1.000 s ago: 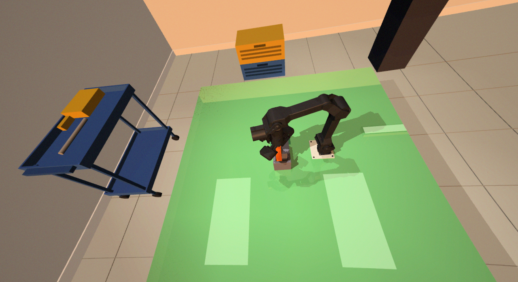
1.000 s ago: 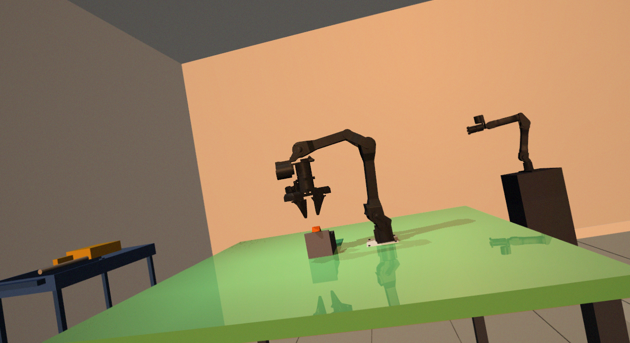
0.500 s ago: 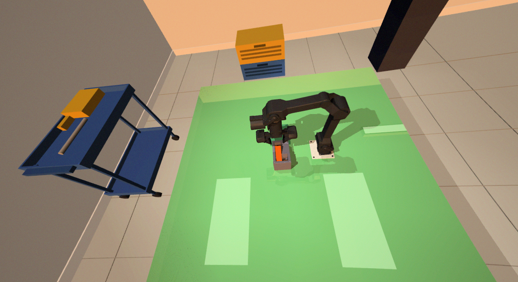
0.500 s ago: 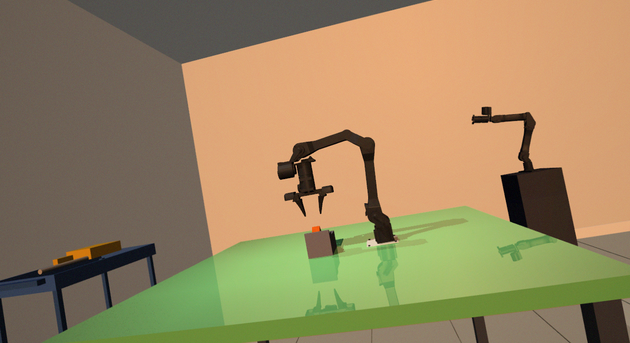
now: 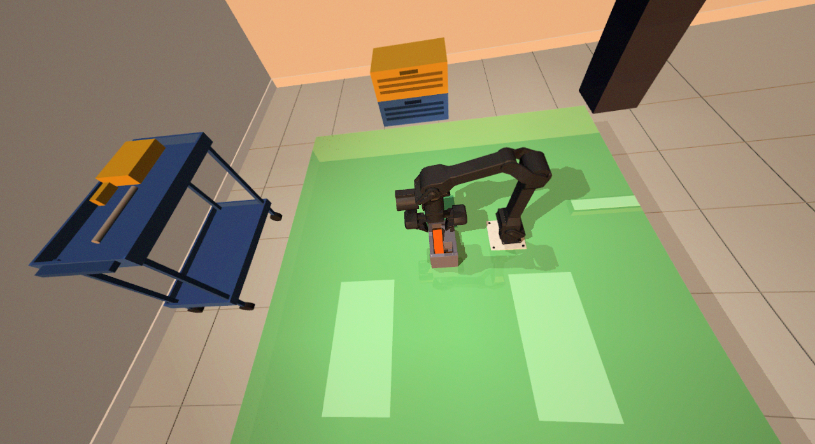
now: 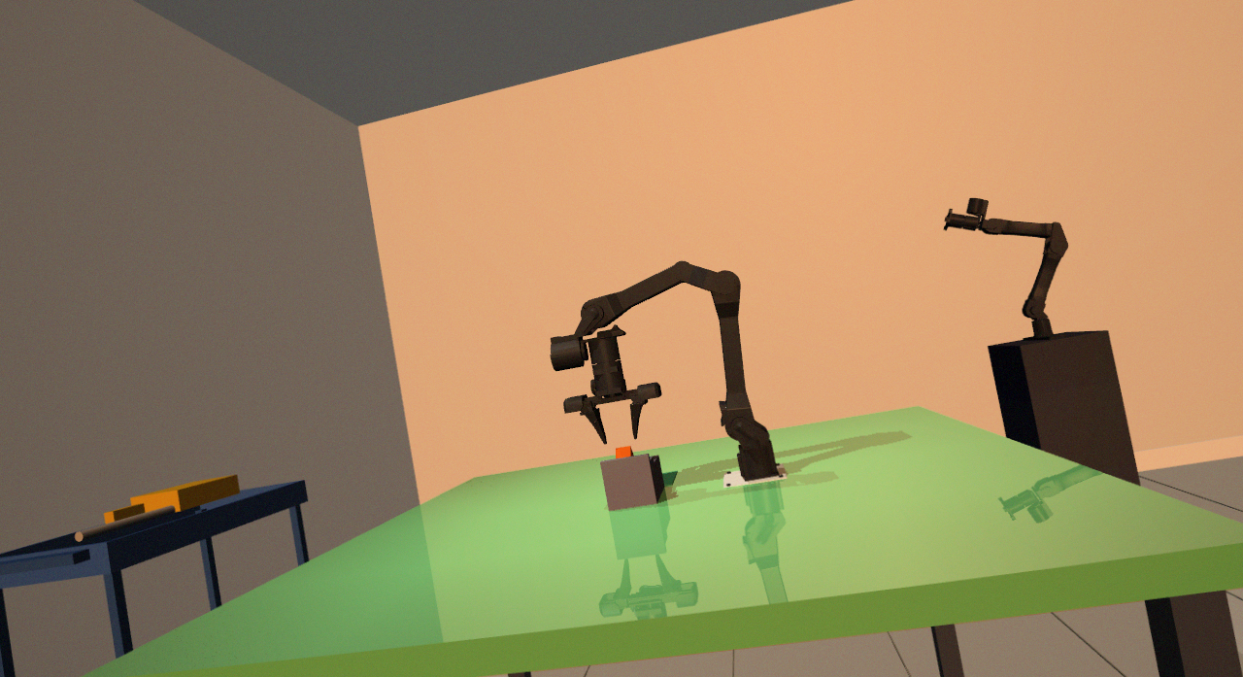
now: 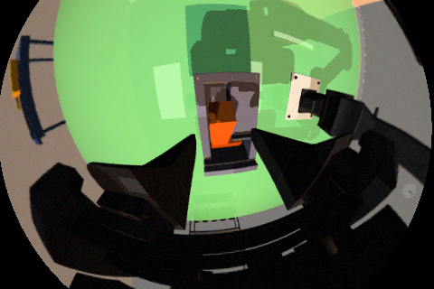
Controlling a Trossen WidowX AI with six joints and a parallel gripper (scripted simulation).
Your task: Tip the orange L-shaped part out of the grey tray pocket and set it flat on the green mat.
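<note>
Right now the orange L-shaped part is 70 mm below my gripper tip, 30 mm to the left of it and 20 mm behind it. Also, from my gripper tip: green mat: 140 mm to the right, 120 mm below, 20 mm behind.
</note>
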